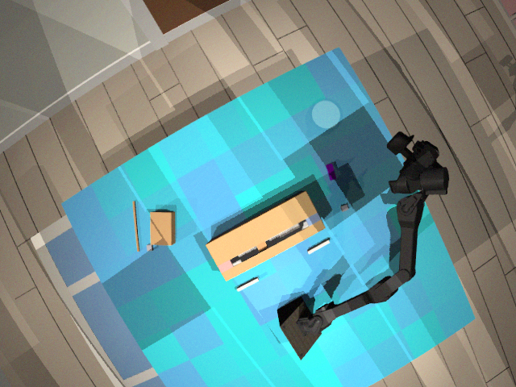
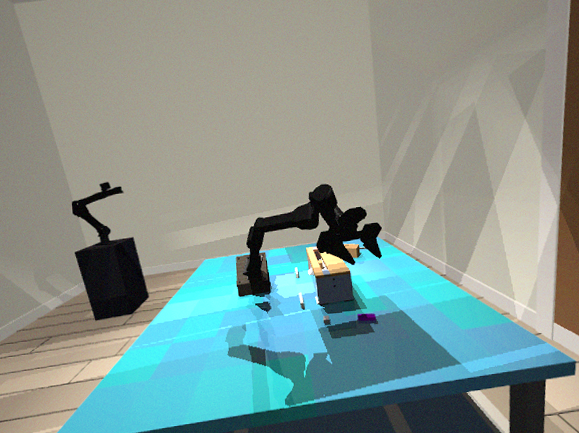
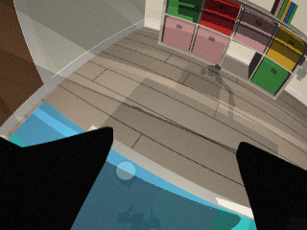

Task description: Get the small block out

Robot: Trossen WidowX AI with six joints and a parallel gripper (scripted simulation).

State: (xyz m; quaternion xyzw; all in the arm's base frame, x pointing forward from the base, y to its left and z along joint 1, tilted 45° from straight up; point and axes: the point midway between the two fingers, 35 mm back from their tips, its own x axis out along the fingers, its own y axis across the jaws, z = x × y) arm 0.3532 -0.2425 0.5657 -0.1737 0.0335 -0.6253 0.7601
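The long tan-topped box lies 55 cm to the left of my gripper tip, 25 cm below it and 4 cm behind it. From my gripper tip the other things lie so: brown block 58 cm to the left, 23 cm below, 3 cm behind; purple piece 31 cm below, 22 cm to the left, 6 cm ahead; small tan box 87 cm to the left, 28 cm below, 21 cm ahead.
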